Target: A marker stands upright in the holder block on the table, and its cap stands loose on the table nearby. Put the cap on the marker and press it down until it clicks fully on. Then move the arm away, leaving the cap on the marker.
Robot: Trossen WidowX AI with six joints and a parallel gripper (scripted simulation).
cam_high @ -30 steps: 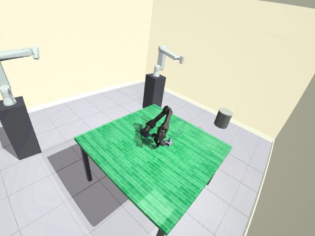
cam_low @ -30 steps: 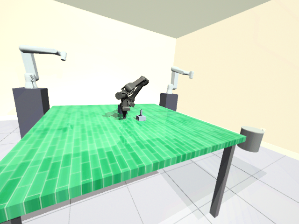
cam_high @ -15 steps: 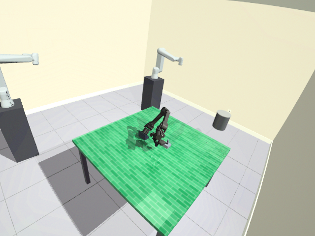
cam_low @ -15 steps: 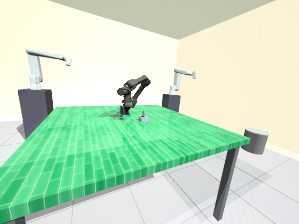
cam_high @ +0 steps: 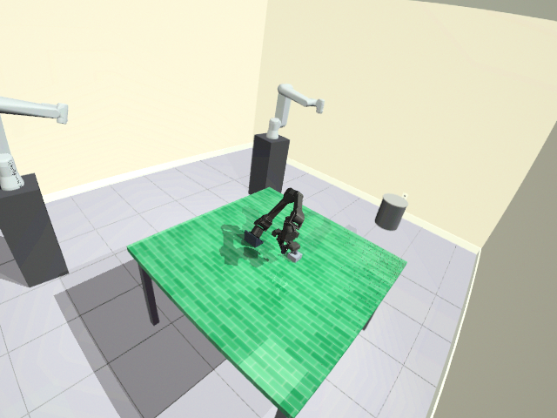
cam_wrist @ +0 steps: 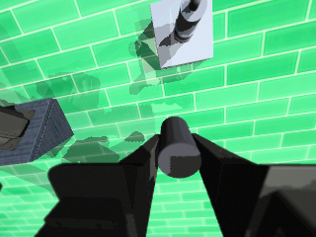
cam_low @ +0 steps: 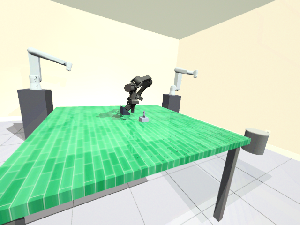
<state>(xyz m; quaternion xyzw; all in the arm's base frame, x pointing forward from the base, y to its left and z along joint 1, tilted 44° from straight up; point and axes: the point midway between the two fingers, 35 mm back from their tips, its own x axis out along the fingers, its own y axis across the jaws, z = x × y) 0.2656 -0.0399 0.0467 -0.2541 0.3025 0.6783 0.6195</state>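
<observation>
The light grey holder block is 100 mm to the left of my gripper tip, 80 mm below it and 20 mm ahead of it. Round my gripper tip: dark cylindrical cap 10 mm above.
</observation>
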